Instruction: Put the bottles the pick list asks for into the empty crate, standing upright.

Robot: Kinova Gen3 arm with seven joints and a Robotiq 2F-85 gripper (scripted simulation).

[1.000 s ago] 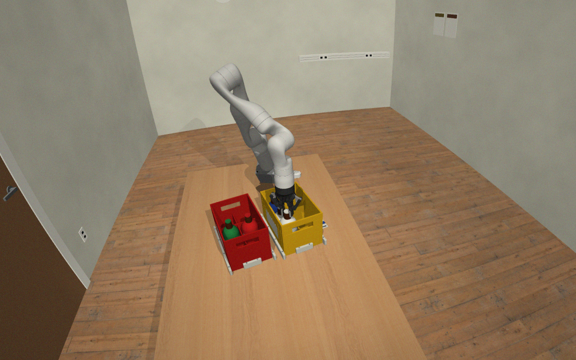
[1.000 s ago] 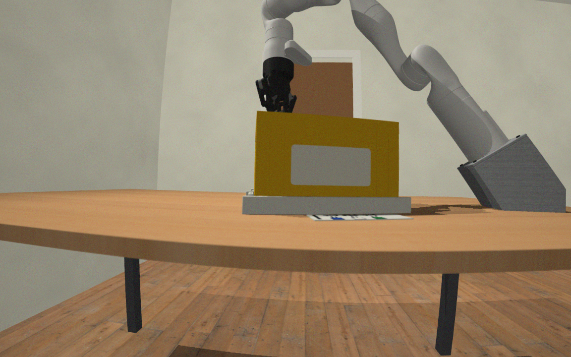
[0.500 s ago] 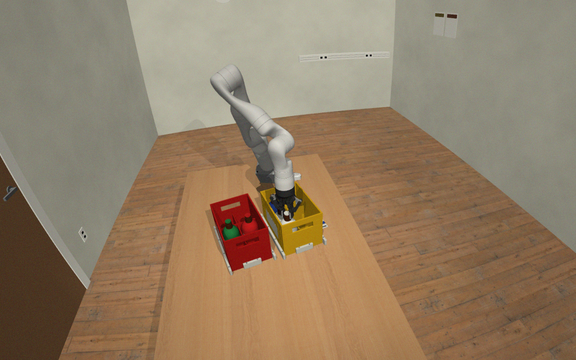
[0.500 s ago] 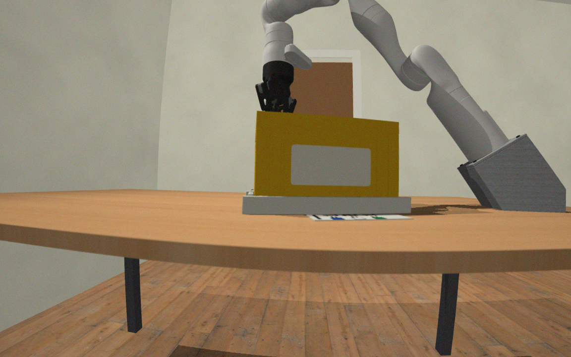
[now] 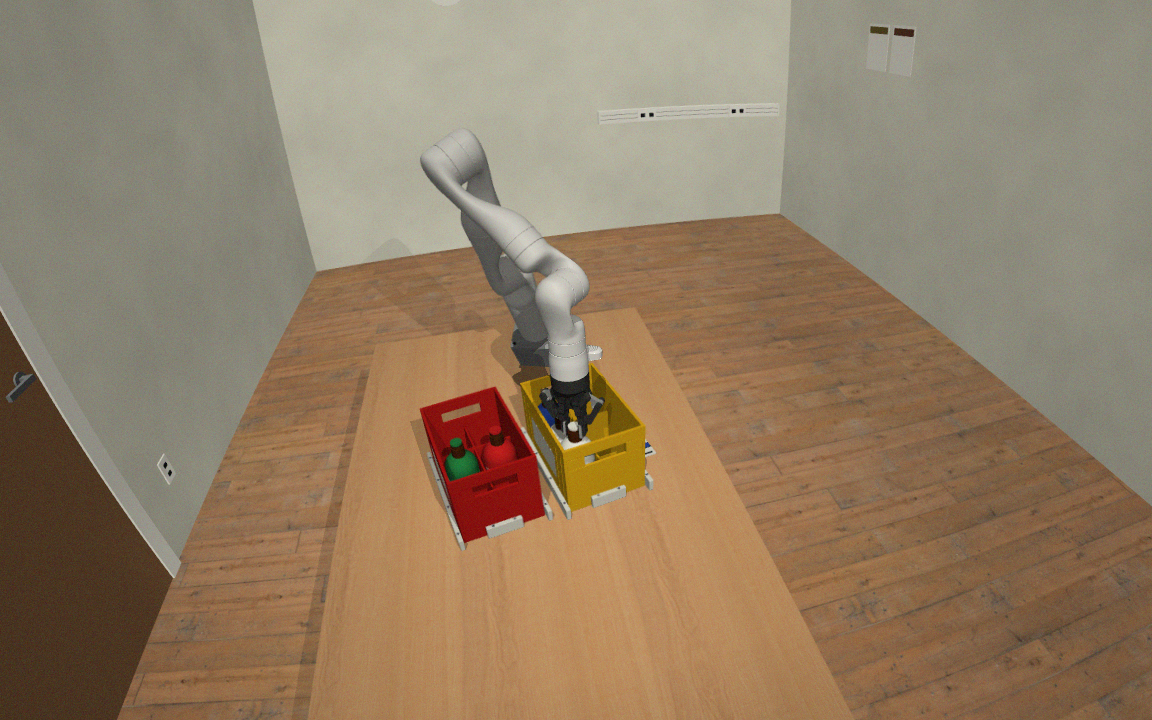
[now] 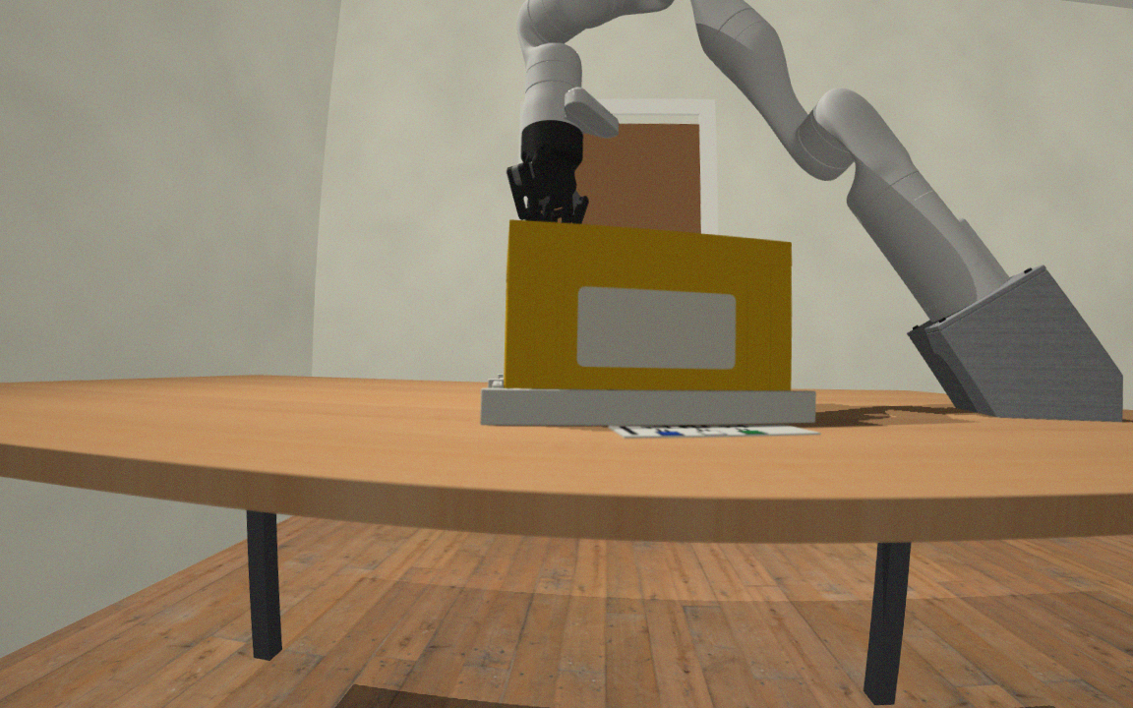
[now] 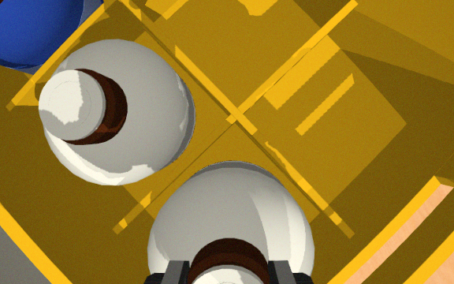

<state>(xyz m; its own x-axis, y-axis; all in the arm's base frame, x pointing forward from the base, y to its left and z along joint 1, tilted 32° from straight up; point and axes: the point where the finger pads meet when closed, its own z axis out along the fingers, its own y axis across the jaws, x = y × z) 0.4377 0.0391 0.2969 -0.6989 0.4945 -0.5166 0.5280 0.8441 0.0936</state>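
My hand is 9 cm past the yellow crate, 4 cm to the right of it and 10 cm above it. Round my hand: red bottle 8 cm behind, 16 cm to the right, 10 cm below; then red crate 8 cm behind, 20 cm to the right, 10 cm below; then blue bottle 17 cm behind, 2 cm to the right, 10 cm below.
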